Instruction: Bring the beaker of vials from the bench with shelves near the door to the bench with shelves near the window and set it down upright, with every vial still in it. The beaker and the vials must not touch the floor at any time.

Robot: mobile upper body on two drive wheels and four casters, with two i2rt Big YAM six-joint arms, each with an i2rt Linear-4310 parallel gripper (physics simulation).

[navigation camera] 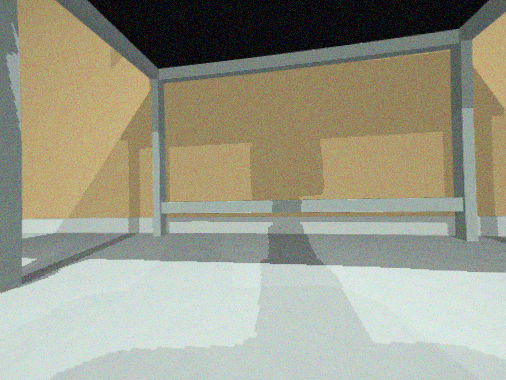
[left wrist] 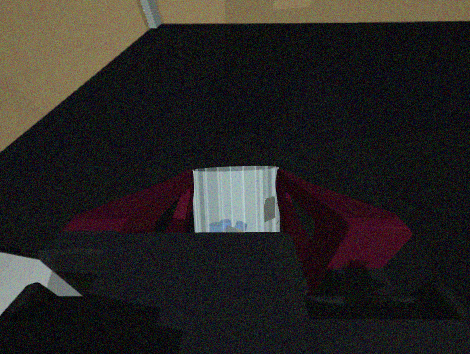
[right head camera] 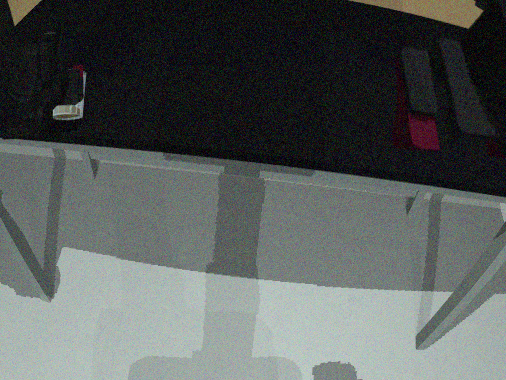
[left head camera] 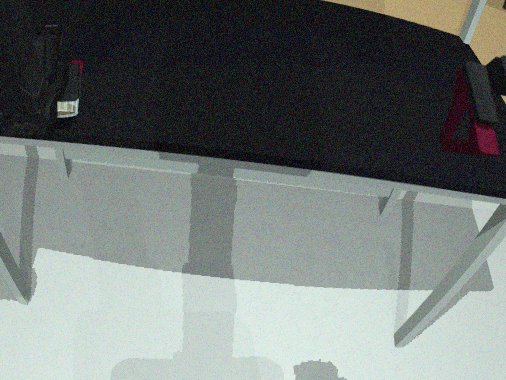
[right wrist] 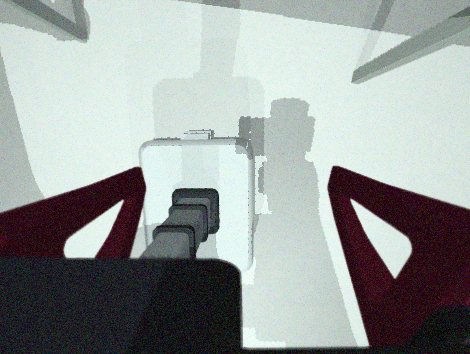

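My left gripper (left wrist: 234, 176) is shut on the clear beaker (left wrist: 236, 197) (left head camera: 67, 108) (right head camera: 67, 112). The beaker looks about upright over the black bench top (left head camera: 250, 90) (right head camera: 250, 90) (left wrist: 300, 100), near its front edge at the far left in the head views. I cannot tell whether its base touches the top. Blue vial parts (left wrist: 227, 226) show low inside it; its lower part is hidden in the left wrist view. My right gripper (right wrist: 236, 176) (right head camera: 459, 137) is open and empty, at the right in the right head view. No shelves or window show, so which bench this is cannot be told.
The bench's grey front rail (left head camera: 125, 154) (right head camera: 125, 154) runs below the top's edge. Its slanting leg (left head camera: 445, 285) (right head camera: 462, 287) stands at the right. In the navigation camera, grey posts (navigation camera: 157, 150) (navigation camera: 467, 150) and a low crossbar (navigation camera: 215, 207) stand before a tan wall (navigation camera: 210, 172).
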